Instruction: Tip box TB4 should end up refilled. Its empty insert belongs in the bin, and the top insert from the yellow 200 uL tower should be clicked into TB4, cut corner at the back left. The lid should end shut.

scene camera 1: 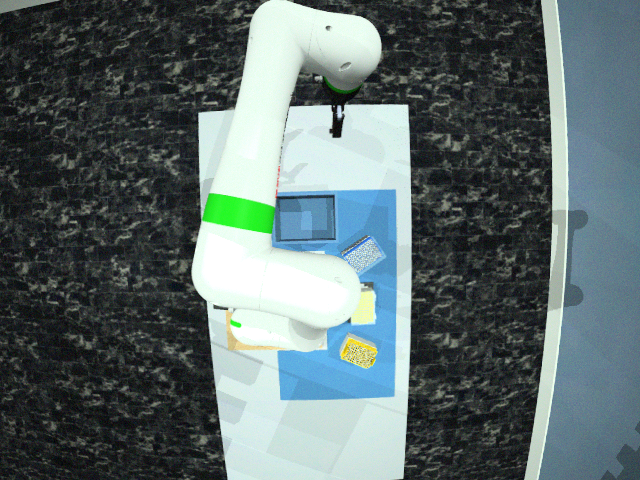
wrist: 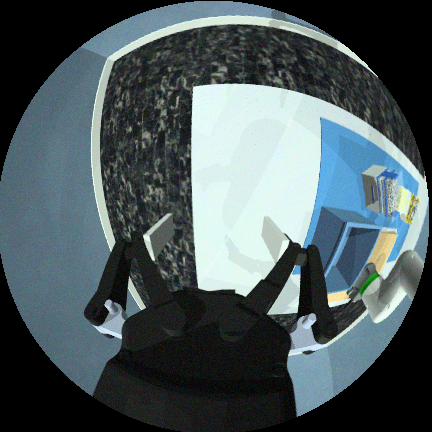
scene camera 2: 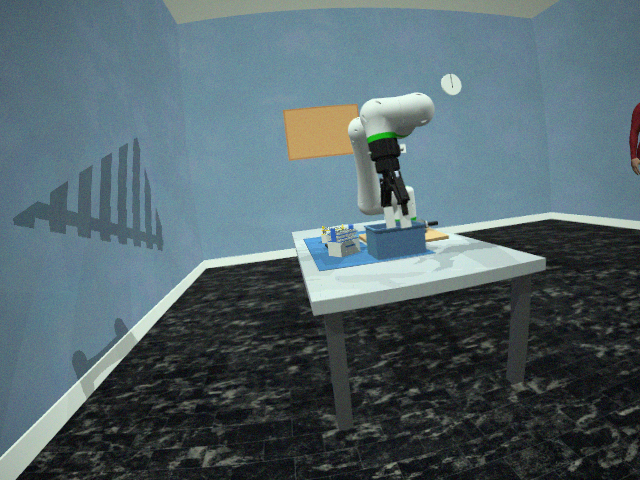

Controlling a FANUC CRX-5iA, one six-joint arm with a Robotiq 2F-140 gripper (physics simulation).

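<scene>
My gripper (scene camera 1: 337, 132) (scene camera 2: 397, 219) (wrist: 217, 224) is open and empty, high over the table's end beyond the bin. The blue bin (scene camera 1: 334, 219) (scene camera 2: 395, 243) (wrist: 327, 235) stands on the blue mat; its visible inside looks empty. A tower with a yellow perforated insert (scene camera 1: 358, 352) (wrist: 411, 209) on top stands turned at the mat's far part. The cut corner is too small to tell. Tip box TB4 cannot be made out; the arm hides part of the mat in scene camera 1, where a white edge (scene camera 1: 317, 252) shows beside the bin. The lid's state cannot be told.
A blue-and-white tower (scene camera 1: 363, 254) (scene camera 2: 343, 241) (wrist: 387, 192) stands turned near the bin. A pale yellow piece (scene camera 1: 363, 307) (wrist: 404, 197) lies between the two towers. The arm (scene camera 1: 305, 286) covers part of the mat (scene camera 1: 336, 382) and a wooden board (scene camera 1: 230, 333) (scene camera 2: 436, 235) (wrist: 382, 250).
</scene>
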